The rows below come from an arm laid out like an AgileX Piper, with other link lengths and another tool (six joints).
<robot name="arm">
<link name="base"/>
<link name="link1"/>
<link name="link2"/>
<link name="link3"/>
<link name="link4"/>
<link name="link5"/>
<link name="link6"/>
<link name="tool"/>
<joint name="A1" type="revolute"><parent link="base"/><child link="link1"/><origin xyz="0.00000 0.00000 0.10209" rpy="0.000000 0.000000 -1.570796"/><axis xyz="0 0 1"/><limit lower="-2.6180" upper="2.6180"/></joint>
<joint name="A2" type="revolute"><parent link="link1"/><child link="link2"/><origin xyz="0.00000 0.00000 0.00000" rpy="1.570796 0.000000 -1.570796"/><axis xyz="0 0 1"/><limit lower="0.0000" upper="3.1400"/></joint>
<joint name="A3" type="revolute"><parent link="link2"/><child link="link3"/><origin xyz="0.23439 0.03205 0.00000" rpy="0.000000 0.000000 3.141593"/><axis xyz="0 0 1"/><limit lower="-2.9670" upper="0.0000"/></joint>
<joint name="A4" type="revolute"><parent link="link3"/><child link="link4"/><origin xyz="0.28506 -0.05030 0.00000" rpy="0.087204 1.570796 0.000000"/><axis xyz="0 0 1"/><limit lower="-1.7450" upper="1.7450"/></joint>
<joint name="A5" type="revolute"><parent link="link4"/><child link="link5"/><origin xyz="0.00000 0.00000 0.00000" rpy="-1.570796 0.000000 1.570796"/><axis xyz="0 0 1"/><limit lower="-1.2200" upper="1.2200"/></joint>
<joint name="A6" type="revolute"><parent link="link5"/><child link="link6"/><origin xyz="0.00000 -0.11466 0.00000" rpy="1.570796 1.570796 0.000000"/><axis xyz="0 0 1"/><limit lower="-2.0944" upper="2.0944"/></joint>
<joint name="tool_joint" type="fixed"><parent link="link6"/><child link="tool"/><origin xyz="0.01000 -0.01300 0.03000" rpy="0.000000 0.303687 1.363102"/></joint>
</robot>
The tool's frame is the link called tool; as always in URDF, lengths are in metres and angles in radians.
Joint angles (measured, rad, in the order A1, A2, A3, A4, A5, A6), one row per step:
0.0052, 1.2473, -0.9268, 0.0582, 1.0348, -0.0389
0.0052, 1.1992, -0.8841, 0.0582, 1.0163, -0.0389
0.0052, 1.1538, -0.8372, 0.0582, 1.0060, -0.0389
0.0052, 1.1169, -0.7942, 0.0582, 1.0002, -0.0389
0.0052, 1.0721, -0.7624, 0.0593, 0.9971, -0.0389
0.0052, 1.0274, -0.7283, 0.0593, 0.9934, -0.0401
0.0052, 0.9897, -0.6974, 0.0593, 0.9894, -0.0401
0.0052, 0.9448, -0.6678, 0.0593, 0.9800, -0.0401
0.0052, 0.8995, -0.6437, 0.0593, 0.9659, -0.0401
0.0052, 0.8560, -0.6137, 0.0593, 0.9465, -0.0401
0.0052, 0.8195, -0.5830, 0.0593, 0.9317, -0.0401
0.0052, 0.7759, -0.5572, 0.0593, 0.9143, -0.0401
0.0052, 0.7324, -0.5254, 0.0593, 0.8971, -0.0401
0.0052, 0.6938, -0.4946, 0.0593, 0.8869, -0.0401
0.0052, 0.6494, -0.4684, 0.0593, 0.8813, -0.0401
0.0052, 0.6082, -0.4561, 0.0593, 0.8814, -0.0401
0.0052, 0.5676, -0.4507, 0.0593, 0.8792, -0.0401
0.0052, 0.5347, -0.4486, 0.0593, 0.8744, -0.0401
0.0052, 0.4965, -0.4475, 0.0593, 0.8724, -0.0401
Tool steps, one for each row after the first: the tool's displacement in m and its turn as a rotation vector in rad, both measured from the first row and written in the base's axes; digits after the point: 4 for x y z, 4 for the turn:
-0.0077, -0.0001, 0.0005, -0.0001, -0.0239, -0.0010
-0.0170, -0.0002, -0.0021, -0.0002, -0.0327, -0.0016
-0.0256, -0.0003, -0.0065, -0.0003, -0.0323, -0.0020
-0.0330, -0.0002, -0.0053, 0.0008, -0.0484, -0.0024
-0.0405, -0.0003, -0.0053, 0.0005, -0.0628, -0.0015
-0.0470, -0.0003, -0.0064, 0.0005, -0.0736, -0.0017
-0.0528, -0.0004, -0.0051, 0.0005, -0.0983, -0.0023
-0.0571, -0.0005, -0.0017, 0.0005, -0.1335, -0.0031
-0.0614, -0.0006, -0.0008, 0.0005, -0.1664, -0.0042
-0.0659, -0.0008, -0.0024, 0.0004, -0.1870, -0.0051
-0.0697, -0.0009, -0.0005, 0.0005, -0.2222, -0.0061
-0.0742, -0.0010, -0.0011, 0.0005, -0.2510, -0.0071
-0.0789, -0.0011, -0.0033, 0.0005, -0.2690, -0.0077
-0.0837, -0.0011, -0.0031, 0.0006, -0.2928, -0.0080
-0.0873, -0.0012, 0.0009, 0.0009, -0.3216, -0.0080
-0.0900, -0.0012, 0.0076, 0.0012, -0.3590, -0.0082
-0.0919, -0.0012, 0.0140, 0.0015, -0.3946, -0.0085
-0.0946, -0.0013, 0.0217, 0.0018, -0.4337, -0.0086

